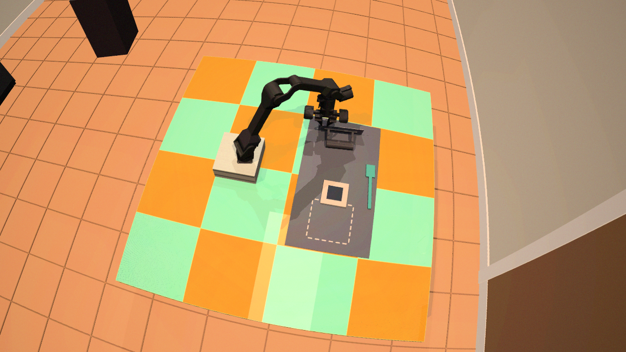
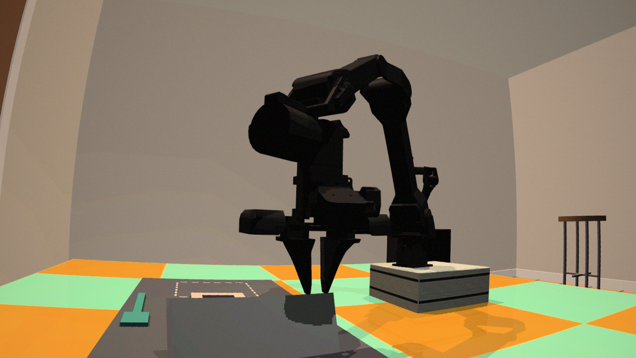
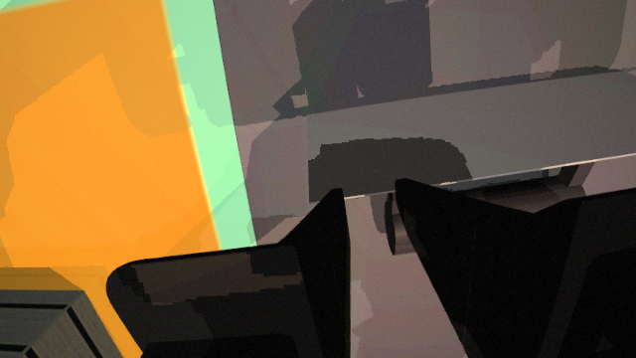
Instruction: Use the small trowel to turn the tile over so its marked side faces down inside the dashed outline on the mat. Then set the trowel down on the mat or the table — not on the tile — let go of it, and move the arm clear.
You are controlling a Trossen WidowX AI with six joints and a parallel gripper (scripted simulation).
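The small trowel is 100 mm ahead of my gripper tip, 30 mm to the right of it and 50 mm below it. Also, from my gripper tip: pale tile: 40 mm ahead, 300 mm to the right, 70 mm below; grey mat: 60 mm ahead, 240 mm to the right, 90 mm below; green trowel-like tool: 200 mm ahead, 240 mm to the right, 70 mm below.
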